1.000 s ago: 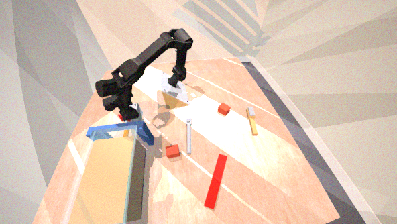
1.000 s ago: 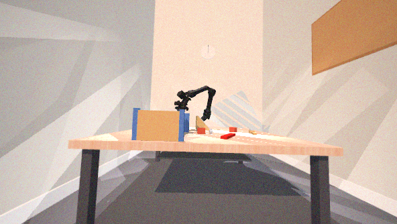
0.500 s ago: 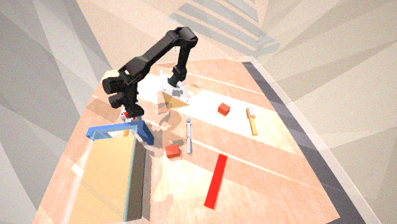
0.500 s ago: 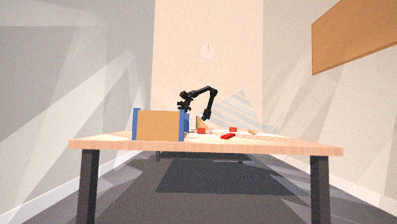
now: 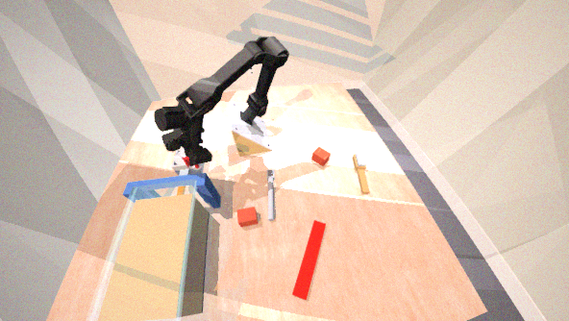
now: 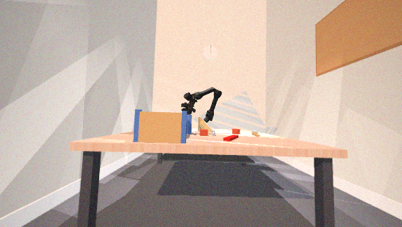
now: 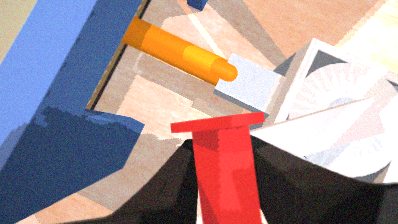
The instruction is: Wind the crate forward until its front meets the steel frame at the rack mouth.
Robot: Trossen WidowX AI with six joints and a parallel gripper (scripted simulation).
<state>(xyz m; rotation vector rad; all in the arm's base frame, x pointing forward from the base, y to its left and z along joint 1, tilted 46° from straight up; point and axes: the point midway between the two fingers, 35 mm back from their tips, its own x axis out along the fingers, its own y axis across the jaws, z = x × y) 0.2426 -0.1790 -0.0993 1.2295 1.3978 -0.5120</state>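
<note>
Now: gripper tip 40 mm past the grey crank arm, 10 mm to the left of it and 30 mm above it. The rest, counted from my gripper tip: blue steel frame: 80 mm ahead, 60 mm to the right, 30 mm below; grey winch: 100 mm behind, 60 mm to the right, 100 mm below; red grip: 10 mm behind, 10 mm to the left.
</note>
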